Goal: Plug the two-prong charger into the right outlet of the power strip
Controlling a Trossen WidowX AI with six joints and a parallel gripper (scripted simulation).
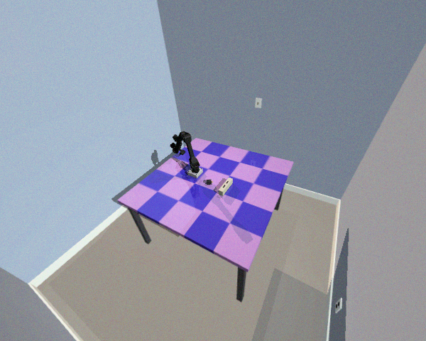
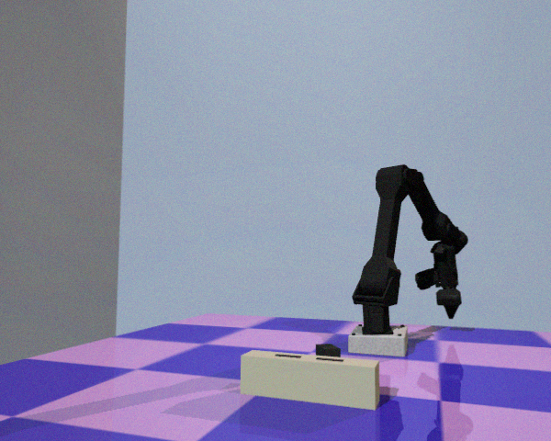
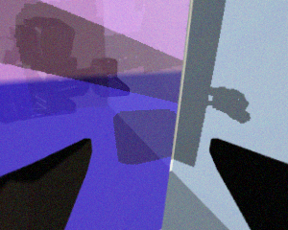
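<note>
Now: gripper tip 55 cm short of the black two-prong charger, 32 cm to the left of it and 3 cm above it.
</note>
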